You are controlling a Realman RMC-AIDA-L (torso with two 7-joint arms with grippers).
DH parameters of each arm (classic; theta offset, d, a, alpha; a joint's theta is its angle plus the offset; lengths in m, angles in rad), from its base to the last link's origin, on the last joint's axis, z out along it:
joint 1: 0 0.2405 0 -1.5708
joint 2: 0 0 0 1.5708
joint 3: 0 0.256 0 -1.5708
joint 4: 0 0 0 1.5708
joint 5: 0 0.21 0 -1.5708
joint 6: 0 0 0 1.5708
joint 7: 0 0.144 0 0
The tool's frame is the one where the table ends.
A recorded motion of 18 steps. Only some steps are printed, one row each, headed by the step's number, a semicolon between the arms.
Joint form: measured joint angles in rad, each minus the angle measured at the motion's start. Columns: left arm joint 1, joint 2, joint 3, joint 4, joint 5, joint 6, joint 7; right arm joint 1, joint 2, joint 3, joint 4, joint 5, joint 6, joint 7.
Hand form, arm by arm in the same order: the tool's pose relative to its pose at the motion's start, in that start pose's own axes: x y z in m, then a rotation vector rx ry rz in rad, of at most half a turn. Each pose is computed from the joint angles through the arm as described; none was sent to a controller.
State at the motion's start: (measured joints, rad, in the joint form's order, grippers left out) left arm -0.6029 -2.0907 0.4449 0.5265 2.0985 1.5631 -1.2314; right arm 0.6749 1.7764 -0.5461 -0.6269 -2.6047 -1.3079 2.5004
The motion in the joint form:
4: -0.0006 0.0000 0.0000 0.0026 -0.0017 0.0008 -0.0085; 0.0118 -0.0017 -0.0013 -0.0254 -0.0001 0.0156 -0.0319
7: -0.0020 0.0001 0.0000 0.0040 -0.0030 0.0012 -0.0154; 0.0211 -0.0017 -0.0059 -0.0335 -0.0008 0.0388 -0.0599
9: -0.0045 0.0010 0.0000 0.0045 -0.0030 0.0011 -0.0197; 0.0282 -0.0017 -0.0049 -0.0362 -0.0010 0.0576 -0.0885
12: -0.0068 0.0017 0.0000 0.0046 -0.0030 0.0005 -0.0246; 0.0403 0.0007 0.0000 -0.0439 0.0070 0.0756 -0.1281
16: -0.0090 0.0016 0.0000 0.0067 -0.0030 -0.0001 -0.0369; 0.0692 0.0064 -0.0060 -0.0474 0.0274 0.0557 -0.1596
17: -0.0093 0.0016 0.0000 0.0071 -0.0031 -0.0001 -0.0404; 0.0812 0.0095 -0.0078 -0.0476 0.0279 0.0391 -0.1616
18: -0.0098 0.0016 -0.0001 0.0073 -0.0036 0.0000 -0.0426; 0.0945 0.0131 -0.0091 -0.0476 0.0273 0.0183 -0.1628
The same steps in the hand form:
4: 0.0009 -0.0004 -0.0001 0.0007 0.0016 -0.0058; -0.0119 0.0028 -0.0048 0.0168 -0.0363 -0.0553
7: 0.0017 -0.0007 0.0001 0.0006 0.0029 -0.0103; -0.0195 0.0046 -0.0059 0.0328 -0.0610 -0.0981
9: 0.0027 -0.0012 0.0003 0.0001 0.0028 -0.0117; -0.0249 0.0058 -0.0065 0.0432 -0.0808 -0.1329
12: 0.0036 -0.0016 0.0007 -0.0002 0.0027 -0.0143; -0.0331 0.0104 -0.0075 0.0449 -0.1114 -0.1794
16: 0.0046 -0.0021 0.0011 0.0000 0.0026 -0.0231; -0.0413 0.0276 -0.0051 0.0046 -0.1155 -0.2341
17: 0.0047 -0.0022 0.0011 0.0000 0.0027 -0.0260; -0.0426 0.0347 -0.0036 -0.0133 -0.1051 -0.2472
18: 0.0050 -0.0023 0.0012 0.0000 0.0033 -0.0277; -0.0434 0.0425 -0.0020 -0.0340 -0.0910 -0.2607

